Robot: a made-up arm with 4 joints. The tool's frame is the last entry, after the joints.
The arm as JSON. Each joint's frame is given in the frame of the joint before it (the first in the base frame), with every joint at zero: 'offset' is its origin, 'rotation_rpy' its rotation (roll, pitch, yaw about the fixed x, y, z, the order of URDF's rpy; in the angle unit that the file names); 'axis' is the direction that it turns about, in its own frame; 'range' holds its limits. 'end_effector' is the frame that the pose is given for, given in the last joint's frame.
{
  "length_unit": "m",
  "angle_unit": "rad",
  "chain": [
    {
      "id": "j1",
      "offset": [
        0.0,
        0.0,
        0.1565
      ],
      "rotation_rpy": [
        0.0,
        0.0,
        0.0
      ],
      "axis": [
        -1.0,
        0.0,
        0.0
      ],
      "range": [
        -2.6,
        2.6
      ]
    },
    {
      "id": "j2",
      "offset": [
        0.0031,
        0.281,
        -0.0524
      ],
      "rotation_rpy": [
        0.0,
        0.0,
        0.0
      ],
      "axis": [
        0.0,
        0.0,
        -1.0
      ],
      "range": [
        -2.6,
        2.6
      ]
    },
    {
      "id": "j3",
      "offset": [
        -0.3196,
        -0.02,
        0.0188
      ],
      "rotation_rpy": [
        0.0,
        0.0,
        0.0
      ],
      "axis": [
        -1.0,
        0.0,
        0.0
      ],
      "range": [
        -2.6,
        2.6
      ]
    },
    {
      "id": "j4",
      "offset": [
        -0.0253,
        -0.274,
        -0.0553
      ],
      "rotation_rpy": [
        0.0,
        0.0,
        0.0
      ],
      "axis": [
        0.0,
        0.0,
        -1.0
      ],
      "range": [
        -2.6,
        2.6
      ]
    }
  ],
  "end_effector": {
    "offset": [
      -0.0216,
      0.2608,
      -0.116
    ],
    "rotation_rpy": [
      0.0,
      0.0,
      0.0
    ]
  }
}
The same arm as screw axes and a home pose.
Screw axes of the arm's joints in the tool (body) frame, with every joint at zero. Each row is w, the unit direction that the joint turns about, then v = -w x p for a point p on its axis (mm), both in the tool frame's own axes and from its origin. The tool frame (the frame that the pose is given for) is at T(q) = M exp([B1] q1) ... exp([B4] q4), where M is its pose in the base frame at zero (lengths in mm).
B1 = (-1, 0, 0, 0.0, -204.9, -247.8)
B2 = (0, 0, -1, -33.2, 366.5, 0.0)
B3 = (-1, 0, 0, 0.0, -171.3, 13.2)
B4 = (0, 0, -1, 260.8, 21.6, 0.0)
M: xyz -363.4 247.8 -48.4 (mm) quaternion w x y z 1 0 0 0
Joint limits (deg, base to tool): -148.97..148.97 -148.97..148.97 -148.97..148.97 -148.97..148.97

